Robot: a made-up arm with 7 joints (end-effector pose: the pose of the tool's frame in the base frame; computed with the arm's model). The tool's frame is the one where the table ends. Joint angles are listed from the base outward.
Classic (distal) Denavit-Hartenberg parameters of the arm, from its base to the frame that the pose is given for. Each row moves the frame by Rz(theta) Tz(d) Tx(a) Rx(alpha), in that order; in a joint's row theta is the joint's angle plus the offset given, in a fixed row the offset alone. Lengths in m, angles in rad.
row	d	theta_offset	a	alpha
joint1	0.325	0	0	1.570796
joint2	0.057	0	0	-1.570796
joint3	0.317	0	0.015	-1.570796
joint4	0.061	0	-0.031	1.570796
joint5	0.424	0	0	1.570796
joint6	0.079	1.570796	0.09	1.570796
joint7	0.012	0	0	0
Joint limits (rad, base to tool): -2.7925..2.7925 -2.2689..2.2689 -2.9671..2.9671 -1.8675..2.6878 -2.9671..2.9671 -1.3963..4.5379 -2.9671..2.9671
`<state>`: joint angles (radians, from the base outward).
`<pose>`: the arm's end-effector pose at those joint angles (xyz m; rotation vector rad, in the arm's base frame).
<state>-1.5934 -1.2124 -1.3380 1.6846 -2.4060 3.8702 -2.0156</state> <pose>-0.4123 -0.4234 0.3058 1.4028 1.8285 1.1823</pose>
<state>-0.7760 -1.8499 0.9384 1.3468 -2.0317 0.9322 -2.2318</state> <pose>0.6017 -0.0068 0.0388 -0.0250 2.8148 0.0872</pose>
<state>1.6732 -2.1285 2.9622 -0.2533 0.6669 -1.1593 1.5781</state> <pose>0.0441 0.6619 -0.0878 0.3578 -0.4835 2.7501</pose>
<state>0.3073 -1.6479 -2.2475 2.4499 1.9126 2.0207 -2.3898</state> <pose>0.0455 -0.2226 0.4549 0.6558 -0.5614 -0.7809</pose>
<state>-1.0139 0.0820 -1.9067 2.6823 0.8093 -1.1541 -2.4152</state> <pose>-0.1613 -0.1366 0.2030 -1.1192 0.1758 -2.8912</pose>
